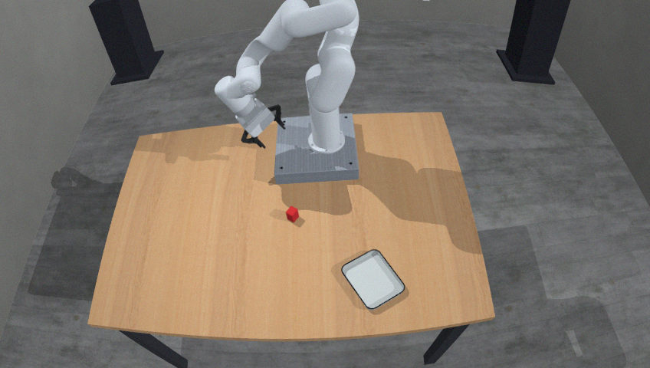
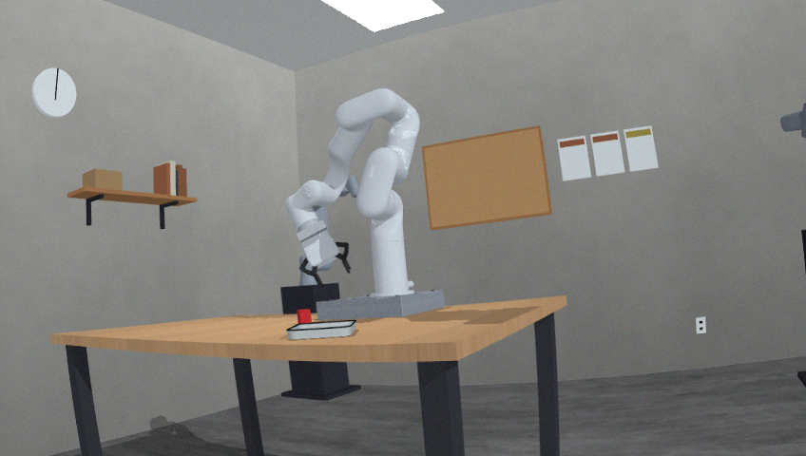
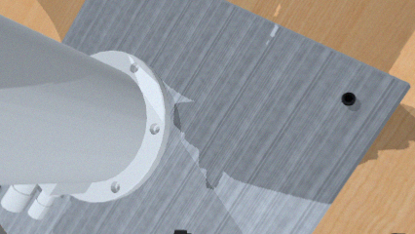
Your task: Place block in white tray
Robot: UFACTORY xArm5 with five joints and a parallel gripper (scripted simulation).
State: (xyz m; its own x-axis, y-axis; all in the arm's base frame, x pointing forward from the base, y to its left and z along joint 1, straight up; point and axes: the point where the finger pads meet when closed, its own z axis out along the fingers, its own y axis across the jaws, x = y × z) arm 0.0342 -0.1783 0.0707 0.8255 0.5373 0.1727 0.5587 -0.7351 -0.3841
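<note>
My hand is 250 mm short of the red block, 70 mm to the right of it and 100 mm above it. Round my hand: white tray (480 mm ahead, 320 mm to the left, 110 mm below).
</note>
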